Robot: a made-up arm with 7 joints.
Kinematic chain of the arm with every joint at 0, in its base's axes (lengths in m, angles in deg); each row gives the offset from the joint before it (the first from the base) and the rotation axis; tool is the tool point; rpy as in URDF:
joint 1: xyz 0 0 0.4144 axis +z
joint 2: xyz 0 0 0 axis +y
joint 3: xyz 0 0 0.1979 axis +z
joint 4: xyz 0.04 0 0 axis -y
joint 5: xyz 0.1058 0 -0.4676 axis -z
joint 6: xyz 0 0 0 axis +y
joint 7: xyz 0.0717 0 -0.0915 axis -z
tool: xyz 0 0 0 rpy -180 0 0
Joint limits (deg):
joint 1: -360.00..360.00
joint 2: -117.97..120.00
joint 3: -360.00..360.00
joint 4: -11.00..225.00
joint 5: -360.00..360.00
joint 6: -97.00..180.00
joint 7: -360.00..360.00
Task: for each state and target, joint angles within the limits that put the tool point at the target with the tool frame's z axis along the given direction. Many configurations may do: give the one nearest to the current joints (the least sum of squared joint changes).
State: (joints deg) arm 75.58 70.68 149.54 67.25 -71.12 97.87 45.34
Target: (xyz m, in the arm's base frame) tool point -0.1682 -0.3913 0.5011 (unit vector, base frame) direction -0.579 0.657 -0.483
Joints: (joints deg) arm 95.54 33.70 163.40 42.59 -55.67 116.85 45.34
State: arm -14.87 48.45 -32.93 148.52 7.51 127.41 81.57
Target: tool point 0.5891 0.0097 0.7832 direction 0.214 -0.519 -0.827
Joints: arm -1.60 58.97 -38.12 188.13 6.59 111.42 81.57
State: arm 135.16 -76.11 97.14 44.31 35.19 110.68 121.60
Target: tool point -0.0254 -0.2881 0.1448 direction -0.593 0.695 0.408
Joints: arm 187.02 -60.80 126.63 39.94 -1.79 116.01 121.60
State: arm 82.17 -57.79 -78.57 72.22 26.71 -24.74 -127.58
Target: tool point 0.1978 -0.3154 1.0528 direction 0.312 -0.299 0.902
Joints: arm 80.43 -55.26 -36.45 113.04 -10.42 -22.97 -127.58
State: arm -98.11 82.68 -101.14 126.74 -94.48 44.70 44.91
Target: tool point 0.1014 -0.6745 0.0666 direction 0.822 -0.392 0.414
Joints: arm -60.99 120.00 -79.85 141.41 -141.26 93.71 44.91
